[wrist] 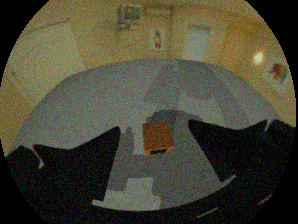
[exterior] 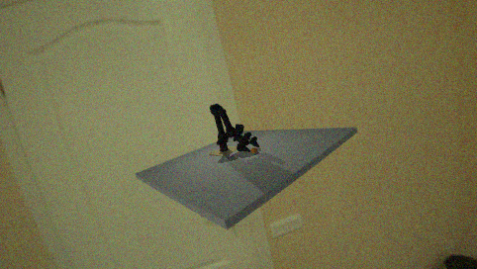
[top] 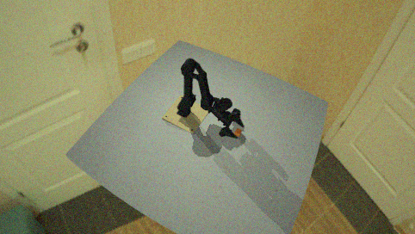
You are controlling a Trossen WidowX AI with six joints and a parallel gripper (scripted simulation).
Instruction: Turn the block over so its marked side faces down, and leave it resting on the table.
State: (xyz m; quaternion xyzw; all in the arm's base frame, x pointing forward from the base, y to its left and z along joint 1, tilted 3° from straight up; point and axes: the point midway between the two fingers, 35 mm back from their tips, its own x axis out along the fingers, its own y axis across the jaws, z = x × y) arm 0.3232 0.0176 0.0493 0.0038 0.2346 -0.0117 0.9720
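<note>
Now: gripper tip 2 cm past the orange block and 1 cm above it.
</note>
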